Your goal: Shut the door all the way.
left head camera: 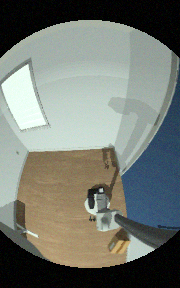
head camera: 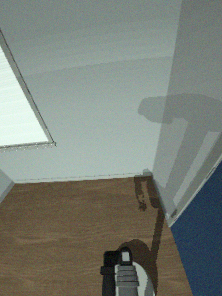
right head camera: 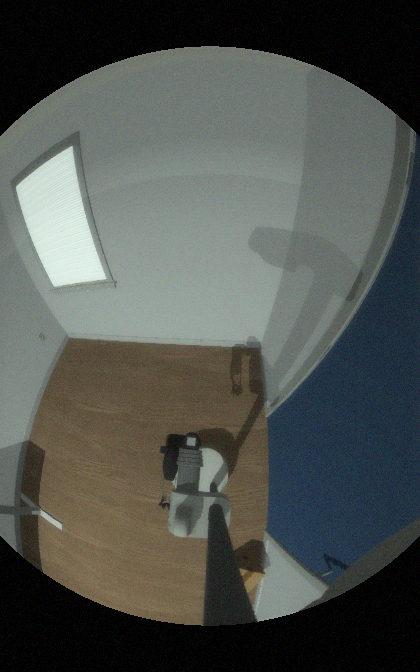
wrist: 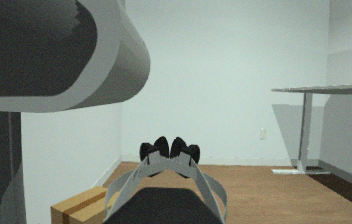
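Pixels of known places: gripper, fingertip midpoint: [left head camera: 92, 221] [right head camera: 166, 509] [wrist: 170, 149]; robot's base, link origin: [left head camera: 96, 202] [right head camera: 200, 471].
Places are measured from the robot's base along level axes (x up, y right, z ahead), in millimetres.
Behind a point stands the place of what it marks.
The blue door [head camera: 202, 235] {x 556, y 539, z 279 mm} [left head camera: 155, 185] {x 884, y 540, z 72 mm} [right head camera: 340, 435] {x 938, y 539, z 144 mm} stands upright along the right side of the head views. Its far side borders a pale frame [right head camera: 404, 200] {x 1613, y 536, z 482 mm}. A dark lever handle [left head camera: 167, 227] [right head camera: 335, 562] shows low on the door at the right. Whether a gap remains at its near edge, I cannot tell; the arm partly hides that area in the left head view. My gripper [wrist: 170, 149] {x 741, y -84, z -143 mm} [left head camera: 92, 218] {x 741, y -84, z -143 mm} [right head camera: 164, 501] {x 741, y -84, z -143 mm} is shut and empty, its dark fingertips nearly together. It hangs left of the door, apart from it, and points to a pale wall.
A cardboard box [left head camera: 119, 243] {x 251, y 305, z -842 mm} [right head camera: 252, 577] {x 251, y 411, z -876 mm} [wrist: 82, 207] {x 251, y 340, z -867 mm} lies on the wooden floor [right head camera: 125, 400] {x -27, y -760, z 534 mm} by the near wall [right head camera: 285, 580]. A table [wrist: 305, 130] {x 474, y -1556, z -2232 mm} with a metal leg stands at the right of the wrist view. A bright window [right head camera: 62, 220] {x 1435, y -1132, z 1244 mm} is in the far wall.
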